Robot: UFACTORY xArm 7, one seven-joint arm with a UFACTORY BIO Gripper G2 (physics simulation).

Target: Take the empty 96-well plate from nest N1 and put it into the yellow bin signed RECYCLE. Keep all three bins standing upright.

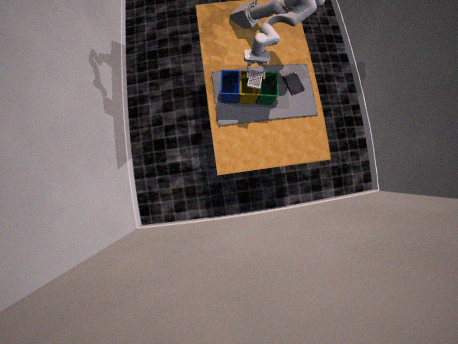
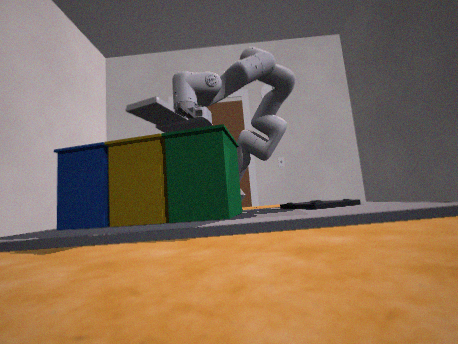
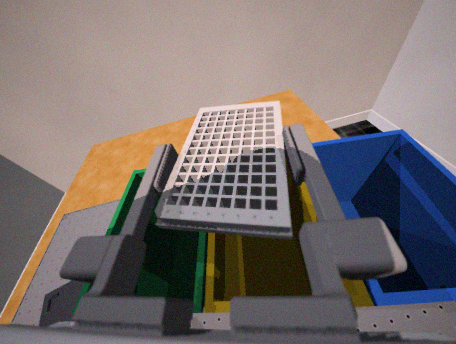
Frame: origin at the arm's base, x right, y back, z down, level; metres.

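Seen in the pictures: end effector, tool point: (image 1: 255, 76) (image 2: 163, 113) (image 3: 226, 162); arm's base, origin of the base link: (image 1: 253, 13).
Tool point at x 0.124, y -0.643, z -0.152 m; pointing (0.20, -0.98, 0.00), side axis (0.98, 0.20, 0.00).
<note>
Offsets run from my tool point to a thing's top centre. Level surfaces: height alone.
The white 96-well plate @(dx +0.006, dy -0.015, dz -0.002 m) (image 1: 254, 83) (image 2: 145, 106) (image 3: 222, 216) is held along its two long sides. My gripper (image 1: 256, 71) (image 3: 230, 160) is shut on it. The plate is above the bin rims, over the yellow bin @(dx +0.028, dy +0.001, dz +0.084 m) (image 1: 249, 98) (image 2: 136, 182) (image 3: 265, 270) and partly toward the green bin @(dx -0.103, dy -0.021, dz +0.084 m) (image 1: 268, 96) (image 2: 195, 175) (image 3: 165, 260). The blue bin @(dx +0.159, dy +0.023, dz +0.084 m) (image 1: 230, 98) (image 2: 82, 187) (image 3: 425, 200) stands on the other side of the yellow one. All three bins stand upright side by side. The bins' signs cannot be read here.
A flat black nest @(dx -0.364, dy +0.047, dz +0.249 m) (image 1: 293, 83) (image 2: 320, 204) lies on the grey deck (image 1: 240, 116) (image 2: 390, 214) (image 3: 95, 215) on the green bin's side, with no plate on it. The deck lies on an orange table @(dz +0.277 m) (image 1: 272, 145) (image 2: 230, 285) (image 3: 110, 165).
</note>
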